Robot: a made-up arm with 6 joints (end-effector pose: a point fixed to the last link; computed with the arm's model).
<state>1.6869 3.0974 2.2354 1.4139 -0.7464 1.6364</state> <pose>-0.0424 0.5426 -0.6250 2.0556 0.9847 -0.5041</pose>
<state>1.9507 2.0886 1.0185 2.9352 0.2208 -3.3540</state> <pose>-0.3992 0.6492 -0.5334 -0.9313 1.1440 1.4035</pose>
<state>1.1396 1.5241 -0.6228 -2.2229 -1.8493 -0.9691</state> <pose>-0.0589 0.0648 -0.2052 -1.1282 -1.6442 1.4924</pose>
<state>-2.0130 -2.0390 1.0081 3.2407 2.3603 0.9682</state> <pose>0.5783 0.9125 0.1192 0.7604 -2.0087 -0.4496</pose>
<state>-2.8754 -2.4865 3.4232 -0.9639 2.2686 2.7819</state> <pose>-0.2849 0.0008 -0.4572 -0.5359 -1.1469 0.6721</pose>
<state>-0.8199 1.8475 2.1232 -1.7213 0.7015 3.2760</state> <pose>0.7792 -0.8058 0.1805 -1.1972 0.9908 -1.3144</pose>
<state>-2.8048 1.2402 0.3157 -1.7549 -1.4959 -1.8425</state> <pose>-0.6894 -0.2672 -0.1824 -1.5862 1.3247 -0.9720</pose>
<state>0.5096 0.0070 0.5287 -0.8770 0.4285 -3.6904</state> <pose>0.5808 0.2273 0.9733 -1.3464 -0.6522 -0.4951</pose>
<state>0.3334 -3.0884 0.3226 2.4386 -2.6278 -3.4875</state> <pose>-0.6278 -0.1102 -0.4723 -0.3337 0.1276 0.0288</pose>
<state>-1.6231 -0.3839 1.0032 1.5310 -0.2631 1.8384</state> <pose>0.0047 0.1906 1.3665 1.0039 -1.6751 1.0395</pose>
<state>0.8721 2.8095 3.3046 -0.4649 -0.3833 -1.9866</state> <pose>0.5772 0.5026 0.0654 2.1950 1.1777 0.6433</pose>
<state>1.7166 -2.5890 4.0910 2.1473 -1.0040 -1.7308</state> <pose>-0.1161 0.2922 0.2078 0.4118 -0.6008 0.6223</pose>
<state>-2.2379 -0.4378 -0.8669 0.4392 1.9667 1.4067</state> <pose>-0.3495 -0.2496 0.4736 2.4695 -0.5481 1.7088</pose>
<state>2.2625 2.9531 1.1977 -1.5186 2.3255 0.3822</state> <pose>0.1075 -0.1190 -0.8236 -0.2336 -0.9114 0.6158</pose>
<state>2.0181 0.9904 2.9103 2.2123 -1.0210 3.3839</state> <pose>-0.1049 0.0350 1.0967 3.0611 -0.4802 0.5093</pose>
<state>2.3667 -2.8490 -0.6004 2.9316 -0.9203 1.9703</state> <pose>0.3143 -0.4895 0.2922 -1.7701 0.5677 -0.4097</pose>
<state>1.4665 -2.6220 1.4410 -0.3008 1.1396 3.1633</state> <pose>0.0573 -0.6712 -0.6482 1.8707 1.1876 -0.9330</pose>
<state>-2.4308 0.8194 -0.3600 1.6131 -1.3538 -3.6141</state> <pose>-0.5417 -0.4738 0.0359 0.1893 1.0865 2.1335</pose>
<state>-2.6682 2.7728 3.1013 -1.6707 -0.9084 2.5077</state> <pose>-0.7329 -0.3903 -0.1004 -1.0646 0.7996 -1.6493</pose>
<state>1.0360 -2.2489 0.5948 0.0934 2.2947 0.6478</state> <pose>-0.3944 -0.9252 0.1398 -1.0312 0.7631 1.2943</pose>
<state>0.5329 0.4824 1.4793 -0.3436 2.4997 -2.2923</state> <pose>0.5907 0.2033 1.2051 -0.0758 1.3066 -1.9166</pose>
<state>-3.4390 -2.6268 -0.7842 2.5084 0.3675 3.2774</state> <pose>0.4327 -0.2446 0.4499 -1.9299 0.0189 -2.1490</pose>
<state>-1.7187 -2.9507 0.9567 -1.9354 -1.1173 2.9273</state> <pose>0.1419 0.6313 -0.5698 1.1151 0.4815 -0.3524</pose>
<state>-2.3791 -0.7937 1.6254 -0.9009 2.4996 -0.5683</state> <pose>0.4921 0.5841 1.1032 1.2204 1.1705 -2.2498</pose>
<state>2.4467 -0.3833 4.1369 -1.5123 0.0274 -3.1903</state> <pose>0.3375 -0.2712 0.0902 1.7341 0.6328 -1.5435</pose>
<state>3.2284 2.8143 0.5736 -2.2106 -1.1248 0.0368</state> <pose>0.3393 -0.0501 -0.6354 -1.1960 1.8128 -0.0392</pose>
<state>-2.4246 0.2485 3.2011 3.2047 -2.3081 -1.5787</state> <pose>0.4788 0.2415 0.8535 0.2612 1.5937 -1.1247</pose>
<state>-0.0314 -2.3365 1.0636 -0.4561 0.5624 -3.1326</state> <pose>-0.9910 -0.0882 -0.1803 1.1931 -0.6988 -2.7721</pose>
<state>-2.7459 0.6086 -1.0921 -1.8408 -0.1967 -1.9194</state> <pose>-0.0434 -0.0565 0.0239 0.0816 1.4013 -0.2786</pose>
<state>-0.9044 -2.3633 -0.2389 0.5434 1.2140 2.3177</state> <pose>-0.5440 0.5079 0.4372 0.2952 0.5565 1.6431</pose>
